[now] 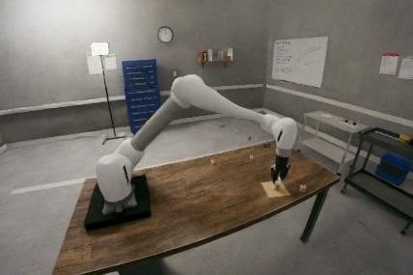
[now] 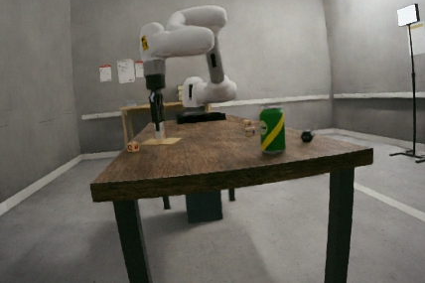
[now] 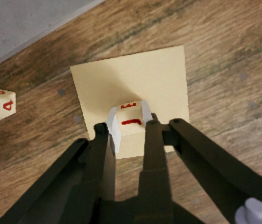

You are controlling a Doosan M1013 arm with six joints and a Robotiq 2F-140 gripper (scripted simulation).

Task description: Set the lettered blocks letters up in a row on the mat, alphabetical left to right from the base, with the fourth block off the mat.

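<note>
Now: hand 40 mm above the tan mat. Also, from my hand: green can: 410 mm ahead, 290 mm to the left, 20 mm above; then dark object: 460 mm to the left, 330 mm ahead, 30 mm below.
</note>
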